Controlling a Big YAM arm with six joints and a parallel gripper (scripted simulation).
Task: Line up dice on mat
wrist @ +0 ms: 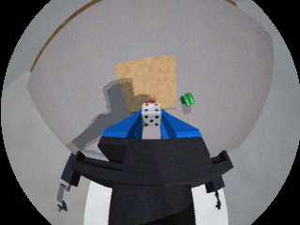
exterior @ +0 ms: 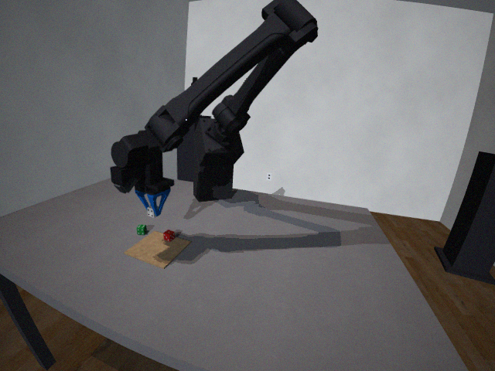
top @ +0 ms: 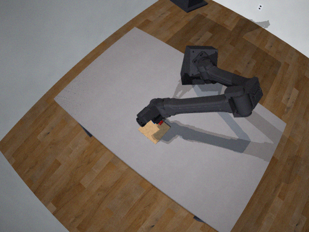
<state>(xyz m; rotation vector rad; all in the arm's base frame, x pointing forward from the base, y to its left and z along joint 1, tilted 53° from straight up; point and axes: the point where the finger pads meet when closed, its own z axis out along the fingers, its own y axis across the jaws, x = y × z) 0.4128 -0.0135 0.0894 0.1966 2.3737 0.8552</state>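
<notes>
The tan mat lies 11 cm below my hand and 1 cm to the left of it. The rest, counted from my hand: red die 10 cm below, 5 cm behind; green die 10 cm to the right, 10 cm below, 2 cm behind; white die right at my hand.
</notes>
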